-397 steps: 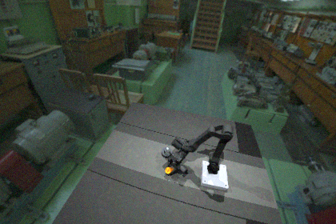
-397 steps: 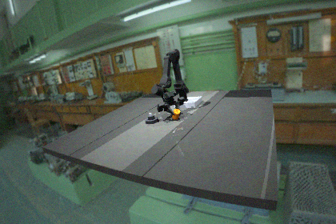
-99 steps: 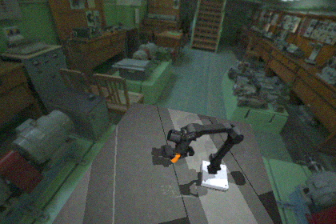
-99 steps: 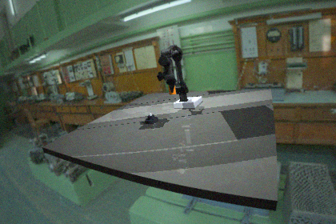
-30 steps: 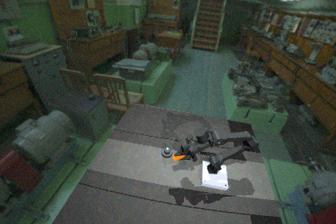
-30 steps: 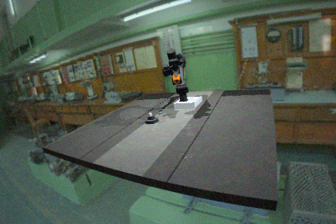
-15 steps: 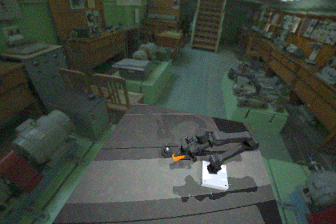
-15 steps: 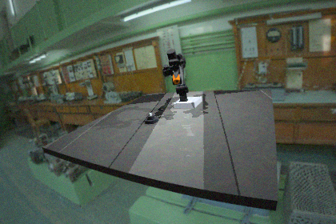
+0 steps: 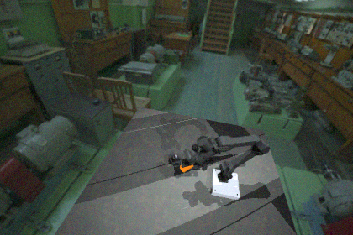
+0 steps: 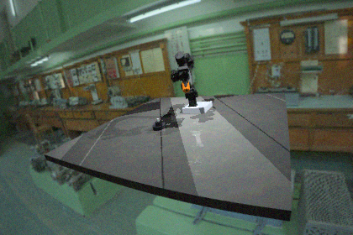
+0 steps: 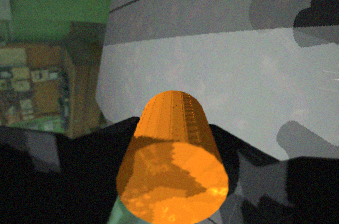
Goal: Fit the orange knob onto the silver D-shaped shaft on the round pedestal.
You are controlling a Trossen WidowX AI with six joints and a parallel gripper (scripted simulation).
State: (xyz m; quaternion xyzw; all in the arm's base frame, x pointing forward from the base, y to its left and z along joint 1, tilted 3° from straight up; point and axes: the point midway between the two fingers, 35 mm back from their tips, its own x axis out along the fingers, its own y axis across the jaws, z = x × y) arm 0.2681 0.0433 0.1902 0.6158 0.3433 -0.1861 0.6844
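Now: the orange knob 2 cm behind my gripper tip, 1 cm to the right of it and 2 cm above it. The rest, counted from my gripper tip: silver shaft 3 cm ahead, 20 cm to the right, 19 cm below.
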